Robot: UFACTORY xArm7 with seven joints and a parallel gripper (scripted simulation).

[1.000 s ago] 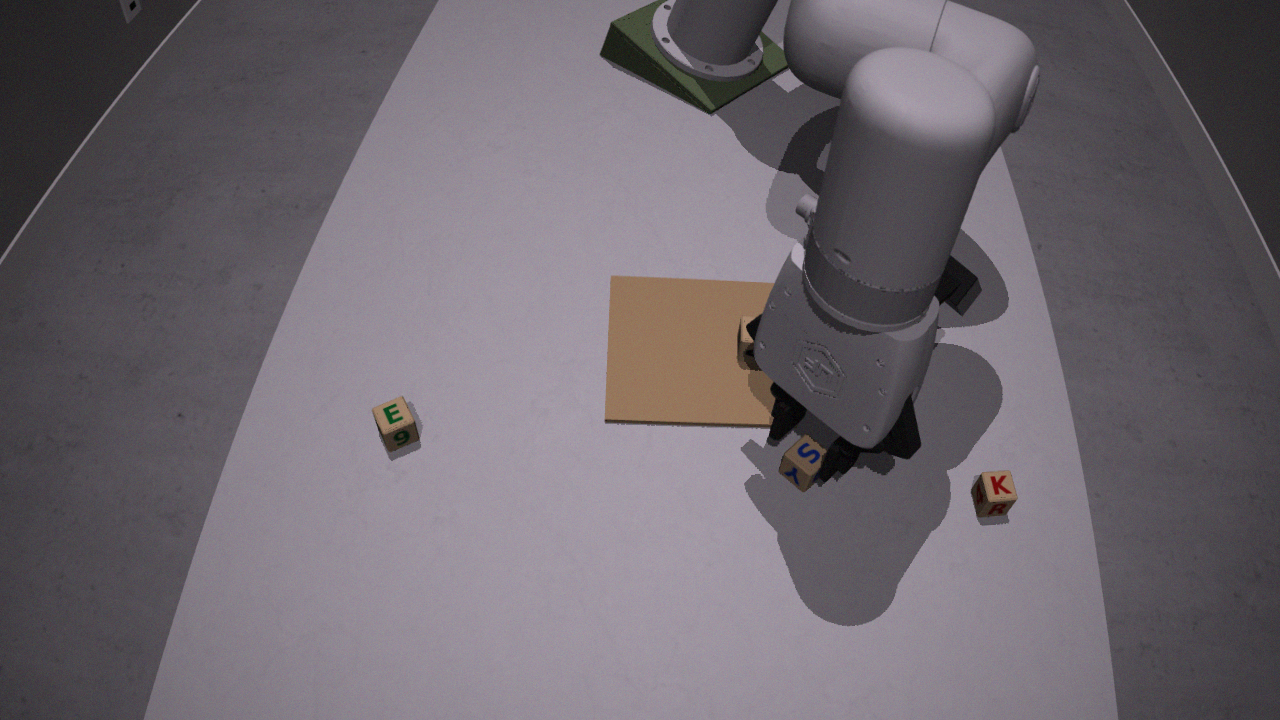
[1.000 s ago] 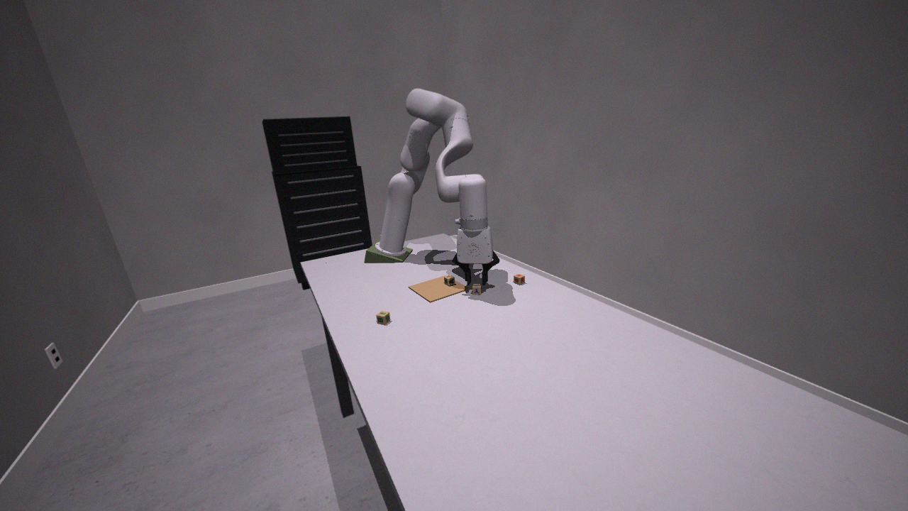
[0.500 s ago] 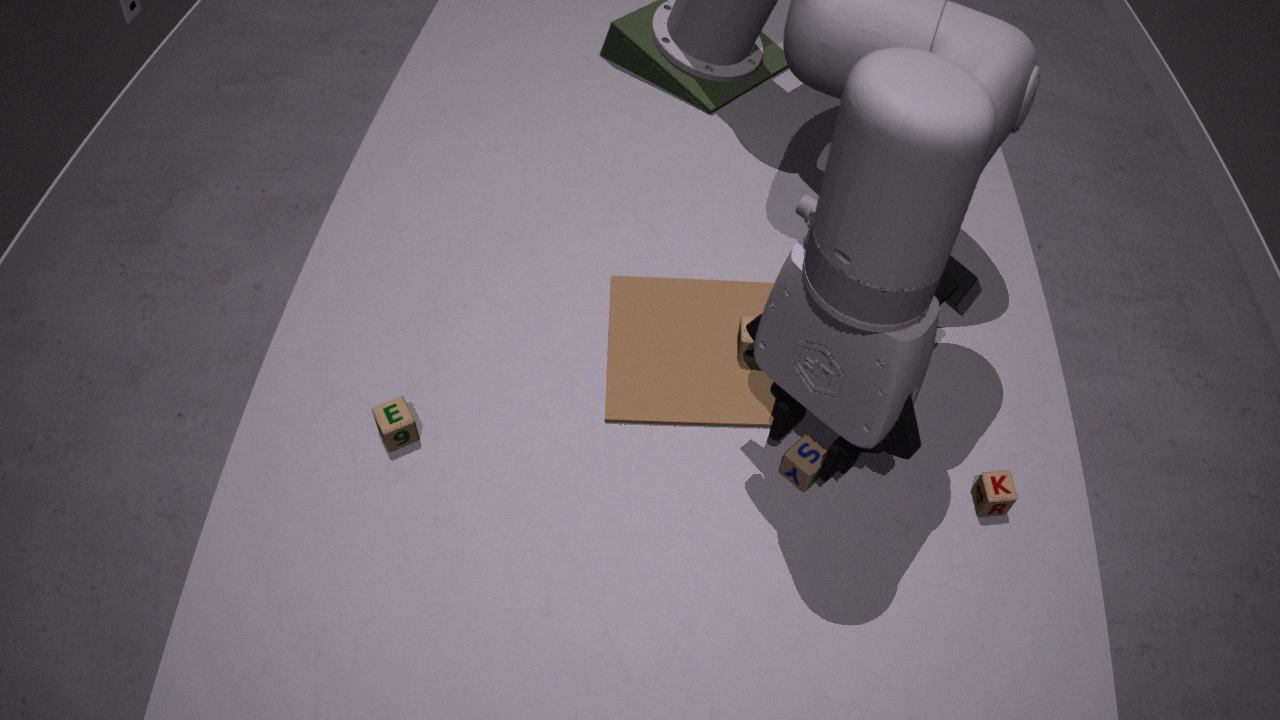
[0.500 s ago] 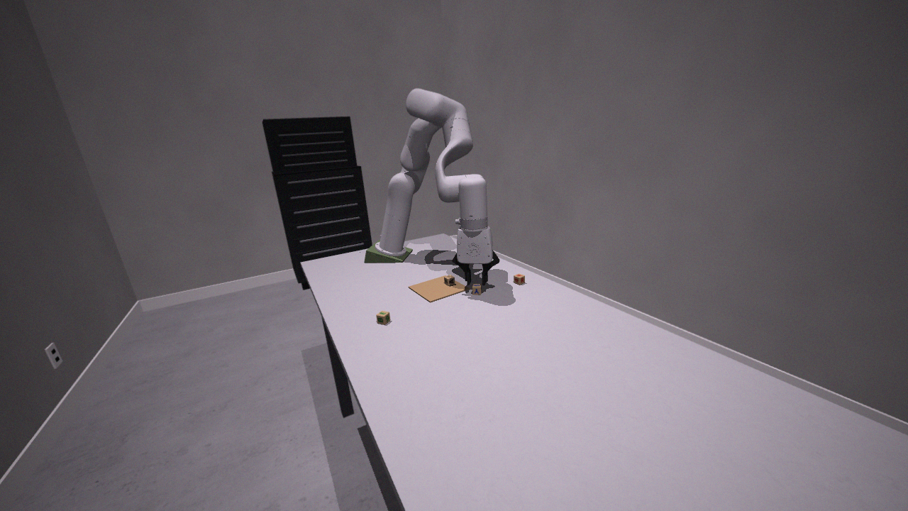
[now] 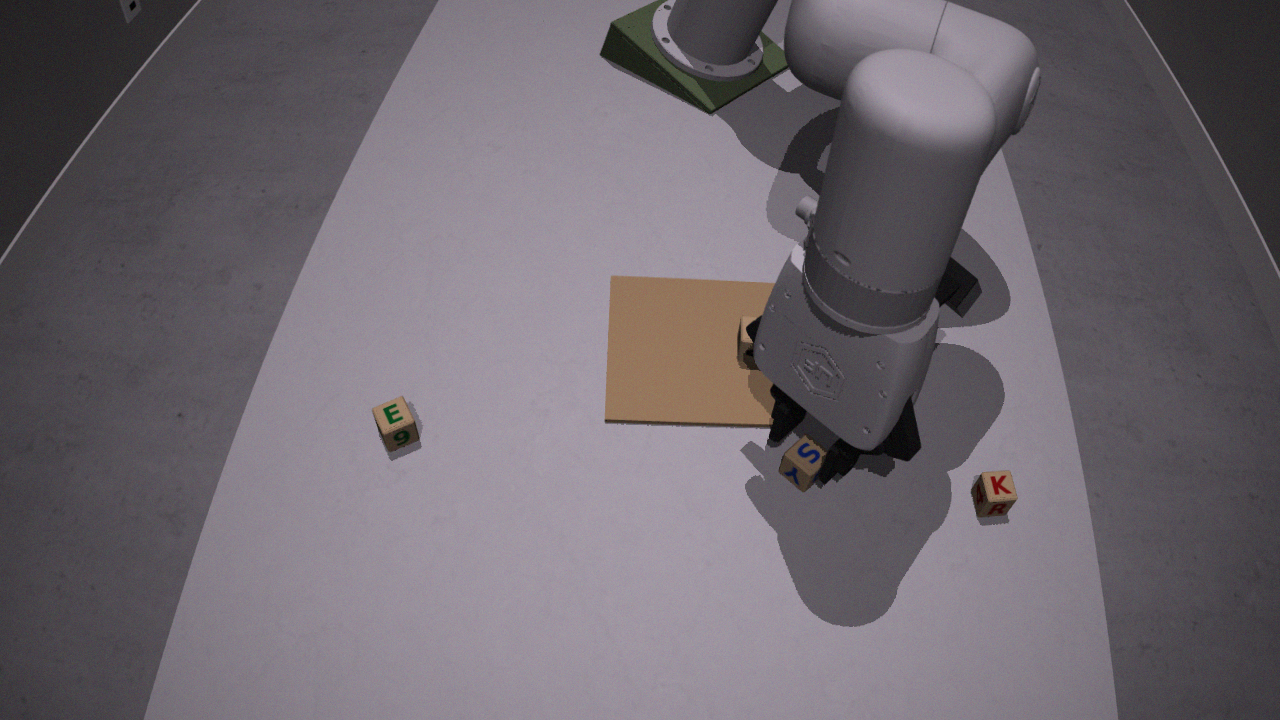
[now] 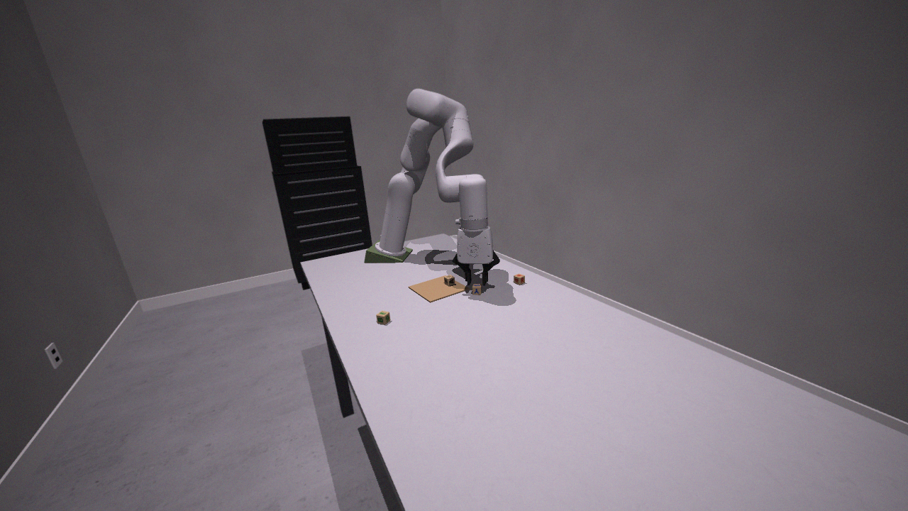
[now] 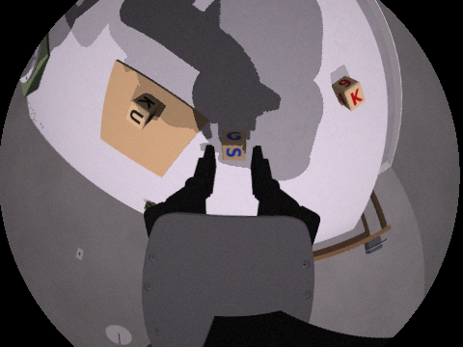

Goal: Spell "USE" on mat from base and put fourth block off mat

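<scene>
Now: hand 40 mm above the S block. Round my hand: U block 110 mm behind, 30 mm to the right, 30 mm below; then K block 150 mm to the left, 40 mm below, 20 mm ahead; then tan mat 110 mm behind, 70 mm to the right, 50 mm below.
</scene>
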